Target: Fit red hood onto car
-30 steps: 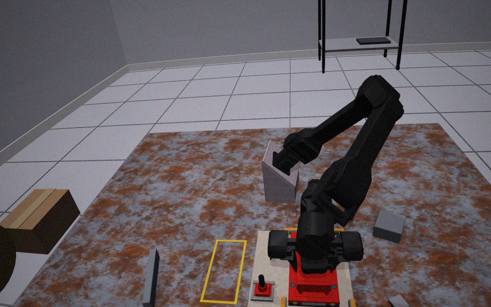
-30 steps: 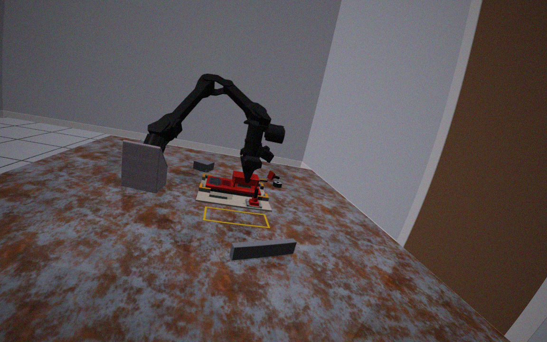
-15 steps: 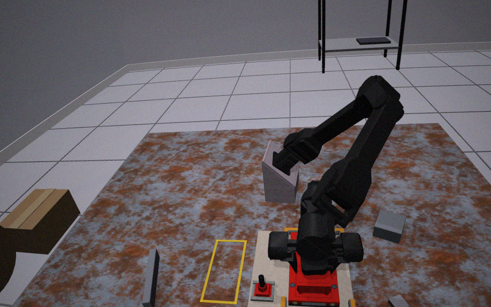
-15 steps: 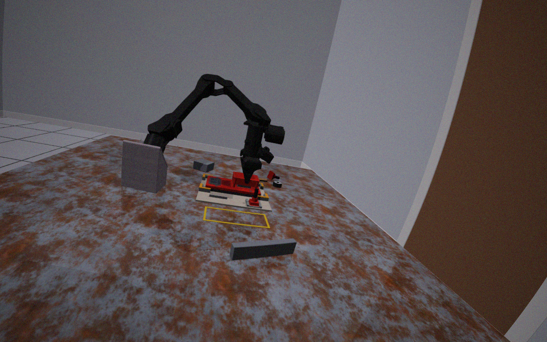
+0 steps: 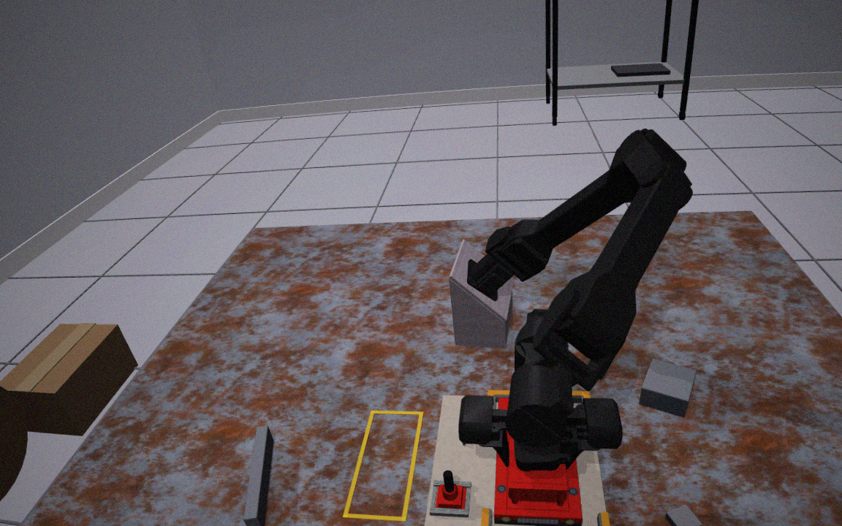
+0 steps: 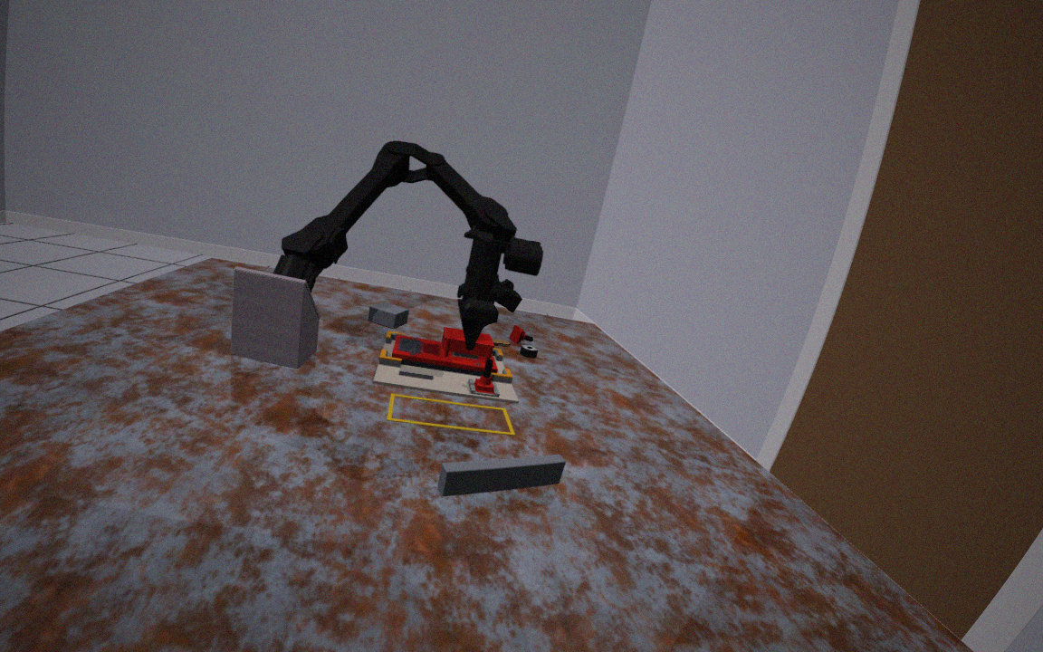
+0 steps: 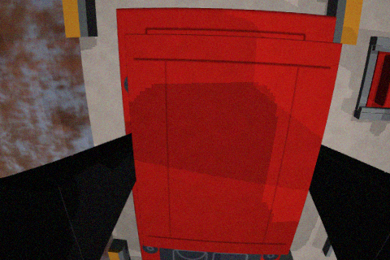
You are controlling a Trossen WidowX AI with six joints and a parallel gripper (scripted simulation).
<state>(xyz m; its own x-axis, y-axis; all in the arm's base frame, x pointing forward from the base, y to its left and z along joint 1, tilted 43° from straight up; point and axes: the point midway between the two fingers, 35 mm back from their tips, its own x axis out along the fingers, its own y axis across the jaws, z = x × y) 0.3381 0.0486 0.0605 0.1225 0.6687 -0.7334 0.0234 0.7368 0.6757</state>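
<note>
My gripper tip is now 1 cm below the red hood. Also, from my gripper tip: engine block: 1 cm to the left, 2 cm below; jig: 3 cm behind, 1 cm to the right, 4 cm below.
</note>
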